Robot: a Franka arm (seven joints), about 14 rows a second.
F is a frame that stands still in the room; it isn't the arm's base.
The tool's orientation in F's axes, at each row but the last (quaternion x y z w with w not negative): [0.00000 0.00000 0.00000 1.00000]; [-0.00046 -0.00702 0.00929 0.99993]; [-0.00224 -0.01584 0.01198 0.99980]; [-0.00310 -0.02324 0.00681 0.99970]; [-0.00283 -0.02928 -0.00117 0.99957]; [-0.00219 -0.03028 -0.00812 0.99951]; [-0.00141 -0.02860 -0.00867 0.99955]
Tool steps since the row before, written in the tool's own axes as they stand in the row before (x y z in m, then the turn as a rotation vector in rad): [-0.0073 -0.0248 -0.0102 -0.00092 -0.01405 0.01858]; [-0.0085 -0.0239 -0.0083 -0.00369 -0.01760 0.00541]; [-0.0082 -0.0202 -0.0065 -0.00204 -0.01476 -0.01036]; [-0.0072 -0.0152 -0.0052 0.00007 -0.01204 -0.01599]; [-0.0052 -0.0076 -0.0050 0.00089 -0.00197 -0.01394]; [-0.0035 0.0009 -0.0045 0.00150 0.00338 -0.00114]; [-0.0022 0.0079 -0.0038 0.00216 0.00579 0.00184]
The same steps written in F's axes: [-0.0073 -0.0248 -0.0102 -0.00092 -0.01405 0.01858]; [-0.0079 -0.0241 -0.0084 -0.00344 -0.01766 0.00538]; [-0.0075 -0.0204 -0.0067 -0.00136 -0.01485 -0.01035]; [-0.0067 -0.0153 -0.0054 0.00098 -0.01213 -0.01589]; [-0.0049 -0.0076 -0.0053 0.00170 -0.00205 -0.01385]; [-0.0032 0.0009 -0.0047 0.00162 0.00335 -0.00106]; [-0.0018 0.0079 -0.0039 0.00215 0.00576 0.00195]
